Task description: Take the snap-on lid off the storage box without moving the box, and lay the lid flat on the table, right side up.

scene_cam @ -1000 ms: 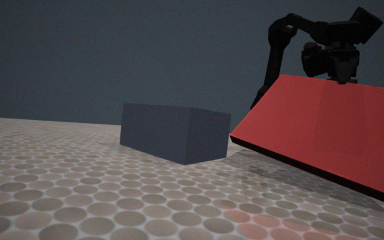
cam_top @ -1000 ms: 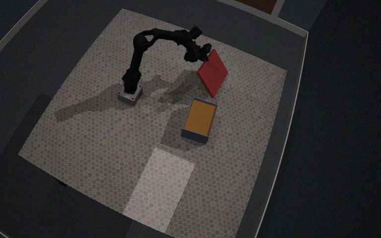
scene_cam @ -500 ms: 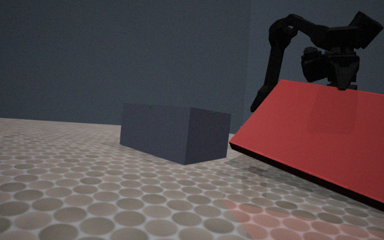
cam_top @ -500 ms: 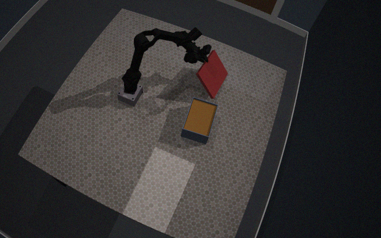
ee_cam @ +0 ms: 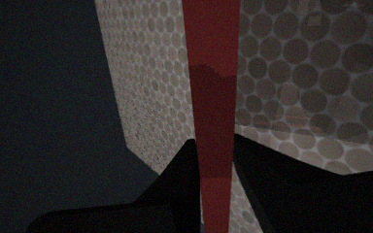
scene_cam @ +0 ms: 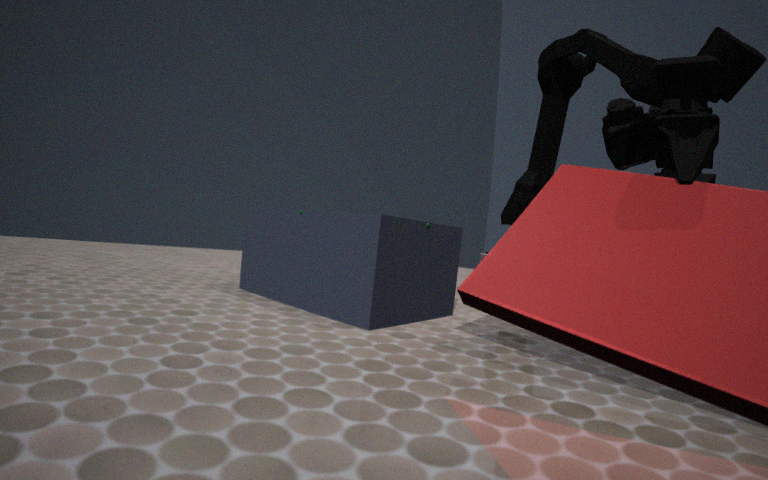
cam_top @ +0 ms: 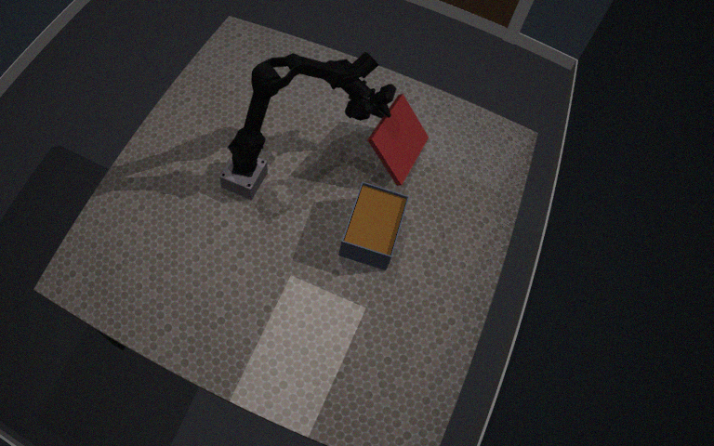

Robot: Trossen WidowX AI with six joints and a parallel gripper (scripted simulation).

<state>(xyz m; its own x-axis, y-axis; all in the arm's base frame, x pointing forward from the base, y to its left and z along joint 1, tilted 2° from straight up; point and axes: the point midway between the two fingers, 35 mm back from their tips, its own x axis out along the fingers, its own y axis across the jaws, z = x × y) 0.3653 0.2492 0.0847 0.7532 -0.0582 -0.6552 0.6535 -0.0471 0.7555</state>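
Now: the flat red lid 6 cm below my gripper tip, 6 cm ahead of it and 3 cm to the right of it. From my gripper tip the other things lie so: blue-grey storage box (33 cm to the right, 10 cm below, 3 cm ahead).
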